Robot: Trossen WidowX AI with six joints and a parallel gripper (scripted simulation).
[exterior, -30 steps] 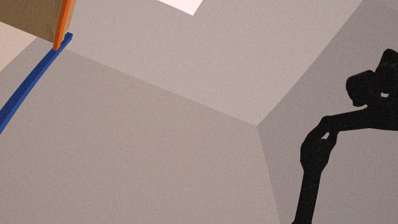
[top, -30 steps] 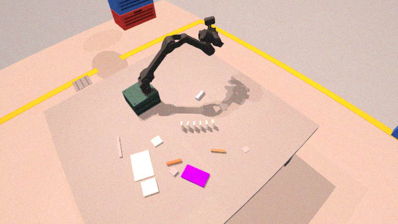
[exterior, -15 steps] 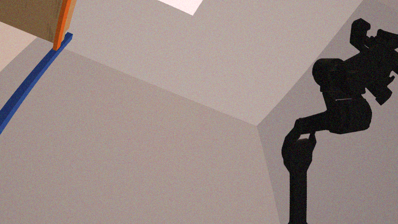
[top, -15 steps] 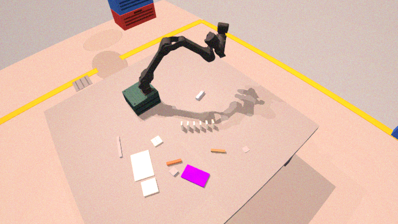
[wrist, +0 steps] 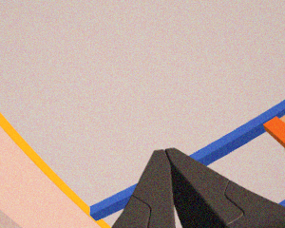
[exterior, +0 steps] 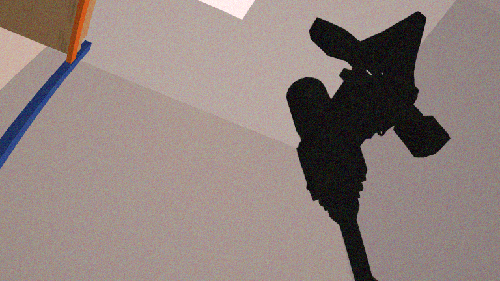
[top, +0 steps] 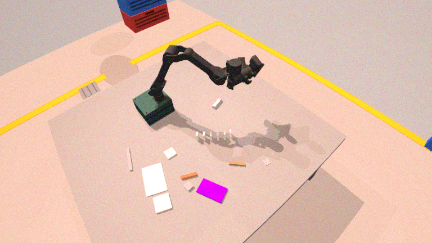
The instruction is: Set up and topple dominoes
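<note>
My gripper tip is 20 cm short of the magenta card, 54 cm to the left of it and 31 cm above it. Round my gripper tip: thin pale bar: 21 cm behind, 76 cm to the right, 31 cm below.
</note>
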